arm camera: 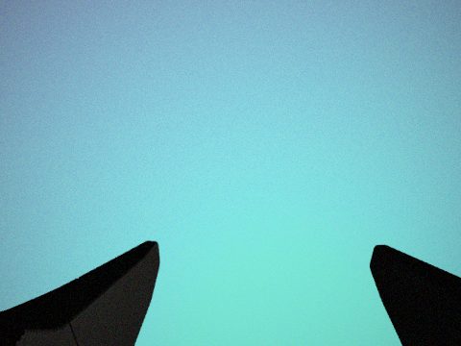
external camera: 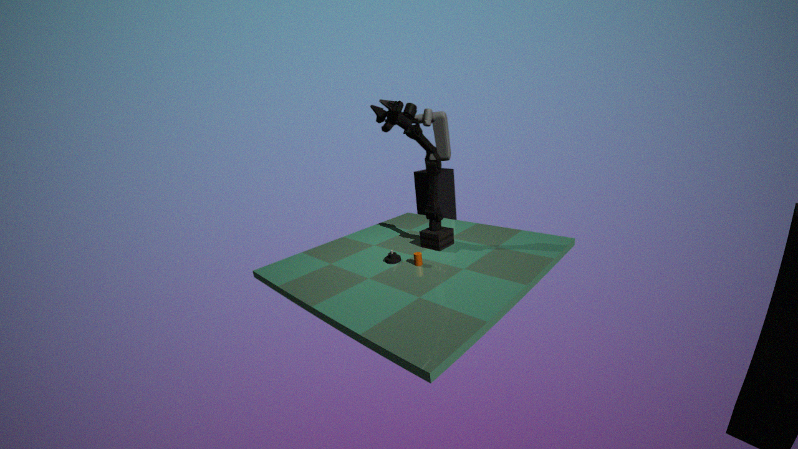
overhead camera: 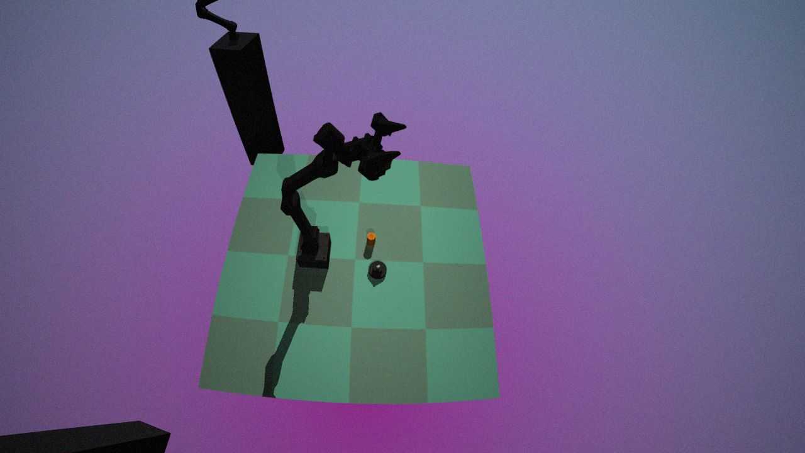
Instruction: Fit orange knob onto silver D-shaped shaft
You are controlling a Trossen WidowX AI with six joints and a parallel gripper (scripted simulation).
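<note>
My gripper tip is now 76 cm above the orange knob, 12 cm to the right of it and 8 cm past it. The rest, counted from my gripper tip: round pedestal: 78 cm below, 2 cm to the right, 1 cm behind.
</note>
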